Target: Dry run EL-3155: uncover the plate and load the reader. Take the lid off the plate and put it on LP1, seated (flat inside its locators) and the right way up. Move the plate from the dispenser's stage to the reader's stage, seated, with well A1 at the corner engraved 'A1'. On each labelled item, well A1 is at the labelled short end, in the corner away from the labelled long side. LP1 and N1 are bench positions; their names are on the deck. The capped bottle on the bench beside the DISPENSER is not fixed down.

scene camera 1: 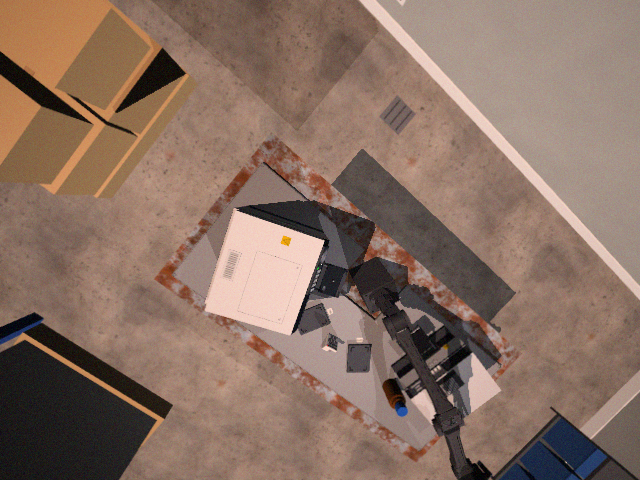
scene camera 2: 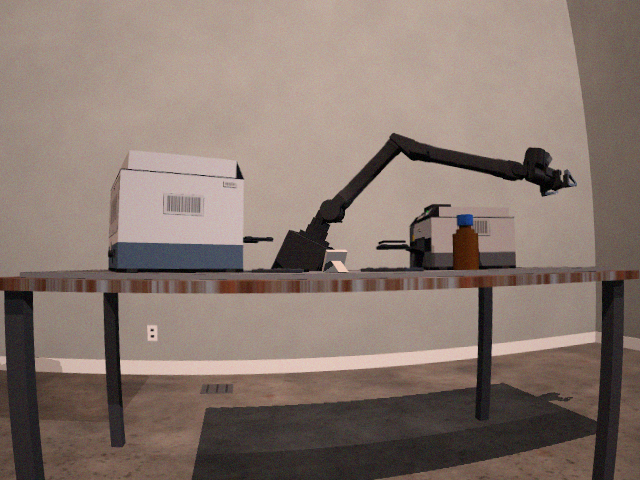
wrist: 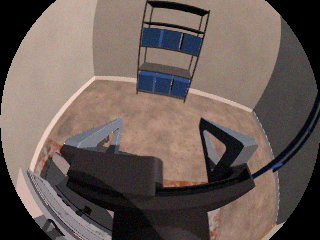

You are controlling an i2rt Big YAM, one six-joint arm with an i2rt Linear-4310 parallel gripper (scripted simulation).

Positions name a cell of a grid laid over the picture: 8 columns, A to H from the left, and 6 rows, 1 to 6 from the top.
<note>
In view: the gripper (wrist: E4) and a brown capped bottle (scene camera 2: F4).
The wrist view misses the brown capped bottle: it is out of frame.
</note>
